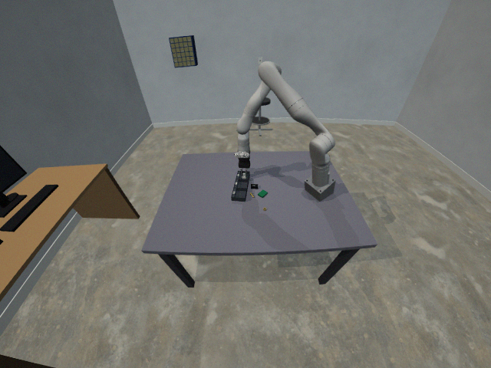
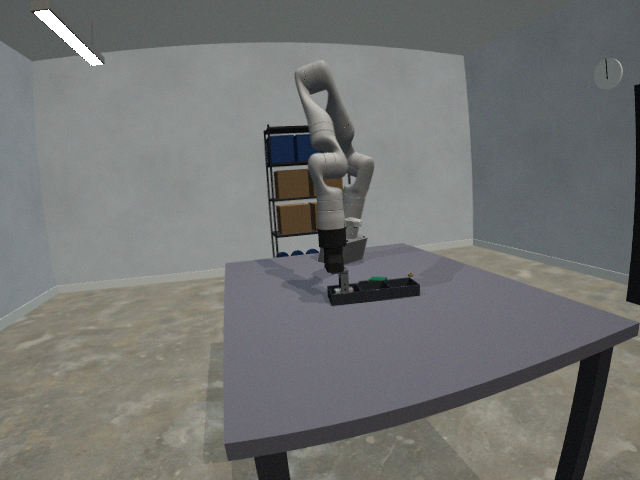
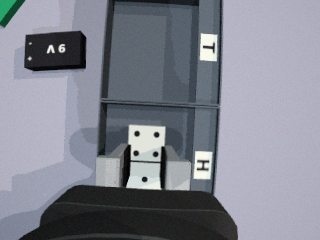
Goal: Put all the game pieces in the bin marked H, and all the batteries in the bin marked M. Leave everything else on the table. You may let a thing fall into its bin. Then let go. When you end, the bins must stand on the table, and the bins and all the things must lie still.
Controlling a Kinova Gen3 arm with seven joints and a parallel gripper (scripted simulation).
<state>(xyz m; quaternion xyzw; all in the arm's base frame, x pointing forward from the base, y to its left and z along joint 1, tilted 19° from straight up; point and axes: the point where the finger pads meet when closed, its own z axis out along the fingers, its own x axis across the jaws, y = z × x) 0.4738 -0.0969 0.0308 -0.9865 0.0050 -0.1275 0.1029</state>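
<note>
Now: the cream domino 30 mm below my hand. From my hand the other things lie so: dark divided bin: 10 mm ahead, 80 mm to the left, 30 mm below; then black 9-volt battery: 90 mm behind, 80 mm to the left, 30 mm below; then white domino: 10 mm below.
</note>
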